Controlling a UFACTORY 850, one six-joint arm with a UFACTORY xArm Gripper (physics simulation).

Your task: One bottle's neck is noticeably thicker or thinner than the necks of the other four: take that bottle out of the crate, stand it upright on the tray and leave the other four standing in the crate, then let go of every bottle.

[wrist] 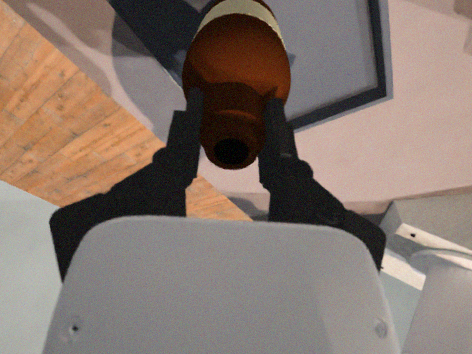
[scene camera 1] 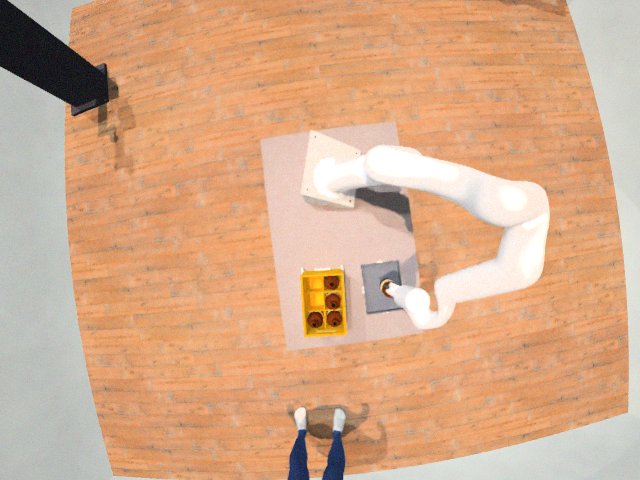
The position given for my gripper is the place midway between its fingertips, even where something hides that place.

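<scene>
What I can see here is my gripper (wrist: 233, 112), and there's a bottle (wrist: 240, 62) as well.
</scene>
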